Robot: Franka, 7 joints.
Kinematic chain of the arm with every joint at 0, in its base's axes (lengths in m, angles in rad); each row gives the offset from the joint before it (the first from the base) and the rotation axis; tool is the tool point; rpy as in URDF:
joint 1: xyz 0 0 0.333 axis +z
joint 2: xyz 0 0 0 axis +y
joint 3: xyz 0 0 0.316 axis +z
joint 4: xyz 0.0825 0 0 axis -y
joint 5: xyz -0.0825 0 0.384 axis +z
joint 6: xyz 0 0 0 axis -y
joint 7: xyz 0.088 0 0 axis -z
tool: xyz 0 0 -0.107 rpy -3.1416 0 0
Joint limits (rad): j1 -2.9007..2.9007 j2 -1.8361..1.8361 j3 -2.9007..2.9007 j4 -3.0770..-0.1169 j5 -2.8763..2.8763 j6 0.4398..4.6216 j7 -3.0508..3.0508
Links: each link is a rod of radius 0.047 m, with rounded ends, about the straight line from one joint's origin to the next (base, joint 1, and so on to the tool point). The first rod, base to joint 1, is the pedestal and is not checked.
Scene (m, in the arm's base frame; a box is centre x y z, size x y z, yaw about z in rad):
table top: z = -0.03
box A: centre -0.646 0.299 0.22 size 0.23 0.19 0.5 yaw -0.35
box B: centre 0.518 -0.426 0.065 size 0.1 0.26 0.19 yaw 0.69
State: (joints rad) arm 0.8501 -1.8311 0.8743 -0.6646 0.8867 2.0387 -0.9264
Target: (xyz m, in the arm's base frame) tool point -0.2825 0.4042 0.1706
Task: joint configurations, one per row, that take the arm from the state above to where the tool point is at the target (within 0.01 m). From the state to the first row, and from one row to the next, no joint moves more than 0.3 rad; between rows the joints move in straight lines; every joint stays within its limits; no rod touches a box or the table.
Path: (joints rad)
1: 0.8145 -1.8318 0.8679 -0.9378 0.7323 1.8272 -1.0055
2: 0.7789 -1.8325 0.8616 -1.2111 0.5779 1.6157 -1.0846
3: 0.7433 -1.8332 0.8552 -1.4843 0.4235 1.4042 -1.1637
4: 0.7077 -1.8340 0.8489 -1.7575 0.2691 1.1927 -1.2428
5: 0.6721 -1.8347 0.8425 -2.0307 0.1147 0.9812 -1.3219
6: 0.6365 -1.8354 0.8361 -2.3040 -0.0397 0.7698 -1.4010
7: 0.6009 -1.8361 0.8298 -2.5772 -0.1941 0.5583 -1.4801
8: 0.5635 -1.8361 1.0446 -2.4356 0.0411 0.7884 -1.3417
9: 0.5261 -1.8361 1.2595 -2.2940 0.2762 1.0186 -1.2032
10: 0.4887 -1.8361 1.4743 -2.1524 0.5113 1.2488 -1.0648
11: 0.4513 -1.8361 1.6892 -2.0108 0.7465 1.4790 -0.9264

